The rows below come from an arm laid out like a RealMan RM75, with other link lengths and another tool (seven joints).
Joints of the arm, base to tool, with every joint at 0 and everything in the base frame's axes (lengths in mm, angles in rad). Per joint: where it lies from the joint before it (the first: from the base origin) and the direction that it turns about. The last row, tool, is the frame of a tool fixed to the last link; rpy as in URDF.
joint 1: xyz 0 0 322.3 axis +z
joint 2: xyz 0 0 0 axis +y
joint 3: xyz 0 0 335.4 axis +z
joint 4: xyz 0 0 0 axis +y
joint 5: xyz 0 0 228.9 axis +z
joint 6: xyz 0 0 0 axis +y
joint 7: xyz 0 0 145.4 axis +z
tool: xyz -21 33 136 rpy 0.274 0 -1.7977
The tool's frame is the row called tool.
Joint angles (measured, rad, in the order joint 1, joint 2, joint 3, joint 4, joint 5, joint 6, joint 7), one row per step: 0.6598 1.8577 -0.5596 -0.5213 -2.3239 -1.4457 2.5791; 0.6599 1.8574 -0.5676 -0.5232 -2.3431 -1.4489 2.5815; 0.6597 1.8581 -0.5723 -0.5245 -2.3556 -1.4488 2.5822; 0.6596 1.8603 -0.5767 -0.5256 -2.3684 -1.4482 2.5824; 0.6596 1.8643 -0.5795 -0.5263 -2.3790 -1.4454 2.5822; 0.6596 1.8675 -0.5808 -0.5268 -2.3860 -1.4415 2.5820; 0.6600 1.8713 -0.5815 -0.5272 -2.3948 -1.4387 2.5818; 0.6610 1.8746 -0.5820 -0.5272 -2.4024 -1.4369 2.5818; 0.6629 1.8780 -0.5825 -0.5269 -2.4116 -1.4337 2.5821; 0.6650 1.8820 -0.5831 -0.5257 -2.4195 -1.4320 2.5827; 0.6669 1.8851 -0.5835 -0.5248 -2.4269 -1.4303 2.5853; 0.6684 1.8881 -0.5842 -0.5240 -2.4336 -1.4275 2.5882
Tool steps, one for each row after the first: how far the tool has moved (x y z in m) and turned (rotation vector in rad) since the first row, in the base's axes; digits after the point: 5 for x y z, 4 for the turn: 0.00399 -0.00396 -0.00310 -0.0186 -0.0186 -0.0011; 0.00686 -0.00629 -0.00529 -0.0290 -0.0313 -0.0020; 0.00946 -0.00885 -0.00827 -0.0400 -0.0433 -0.0026; 0.01138 -0.01081 -0.01171 -0.0480 -0.0522 -0.0035; 0.01281 -0.01170 -0.01402 -0.0516 -0.0585 -0.0045; 0.01408 -0.01302 -0.01684 -0.0570 -0.0648 -0.0053; 0.01476 -0.01411 -0.01939 -0.0624 -0.0696 -0.0056; 0.01557 -0.01490 -0.02209 -0.0678 -0.0761 -0.0058; 0.01562 -0.01607 -0.02536 -0.0746 -0.0798 -0.0060; 0.01591 -0.01692 -0.02792 -0.0803 -0.0831 -0.0080; 0.01647 -0.01756 -0.03028 -0.0848 -0.0867 -0.0108
